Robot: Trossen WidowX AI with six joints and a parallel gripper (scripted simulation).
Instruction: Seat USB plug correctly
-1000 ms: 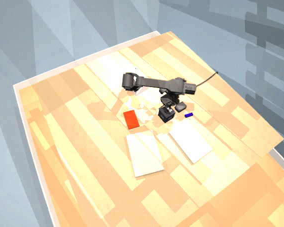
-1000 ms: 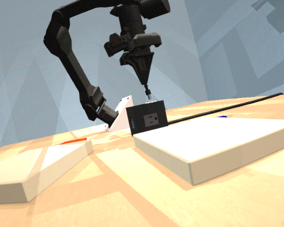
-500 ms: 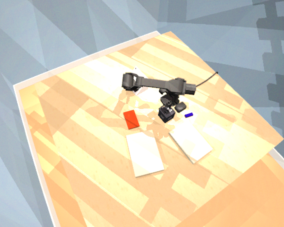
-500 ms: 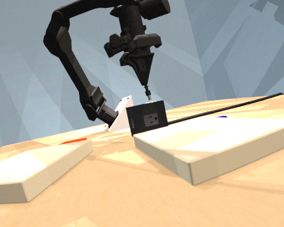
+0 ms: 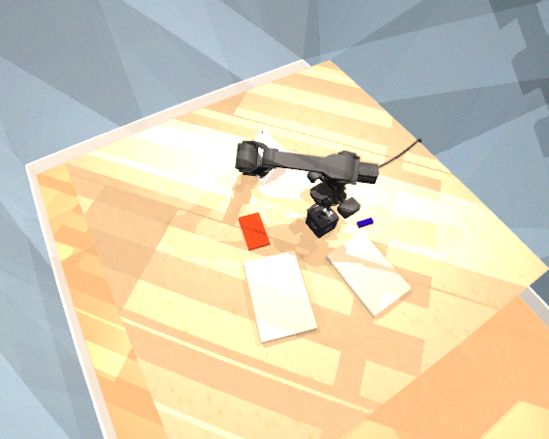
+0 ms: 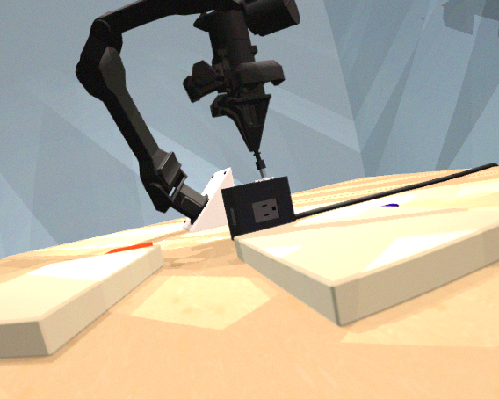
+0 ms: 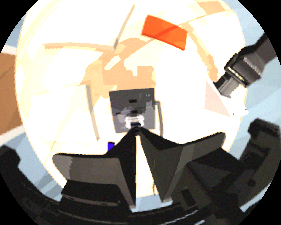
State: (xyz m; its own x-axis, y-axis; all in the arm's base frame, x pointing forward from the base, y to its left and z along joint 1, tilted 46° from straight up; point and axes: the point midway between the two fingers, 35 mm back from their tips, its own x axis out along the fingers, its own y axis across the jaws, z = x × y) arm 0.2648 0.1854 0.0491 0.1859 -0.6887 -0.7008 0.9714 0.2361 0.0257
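The usb plug is 2 cm below my gripper tip. From my gripper tip the other things lie so: red flat block (7 cm behind, 23 cm to the right, 11 cm below); small dark blue block (6 cm ahead, 14 cm to the left, 11 cm below).
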